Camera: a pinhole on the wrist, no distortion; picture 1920 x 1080 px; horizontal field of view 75.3 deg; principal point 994.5 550.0 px. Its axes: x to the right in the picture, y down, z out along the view. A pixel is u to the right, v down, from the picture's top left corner.
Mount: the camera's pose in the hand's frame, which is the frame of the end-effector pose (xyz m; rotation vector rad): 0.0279 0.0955 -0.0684 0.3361 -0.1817 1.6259
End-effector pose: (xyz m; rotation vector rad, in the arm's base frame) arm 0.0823 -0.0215 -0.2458 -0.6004 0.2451 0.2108
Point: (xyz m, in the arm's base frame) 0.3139 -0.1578 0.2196
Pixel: 174 634
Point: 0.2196 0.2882 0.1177
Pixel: 1237 589
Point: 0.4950 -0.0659 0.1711
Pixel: 349 213
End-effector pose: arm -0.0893 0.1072 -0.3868 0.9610 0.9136 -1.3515
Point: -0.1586 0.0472 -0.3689
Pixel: 203 908
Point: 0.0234 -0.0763 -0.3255
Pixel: 1545 748
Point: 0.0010 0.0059 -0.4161
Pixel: 1349 348
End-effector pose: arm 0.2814 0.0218 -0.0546 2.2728 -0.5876 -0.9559
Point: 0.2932 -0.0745 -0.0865
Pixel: 864 172
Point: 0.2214 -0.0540 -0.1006
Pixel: 962 681
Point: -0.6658 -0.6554 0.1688
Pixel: outside the picture
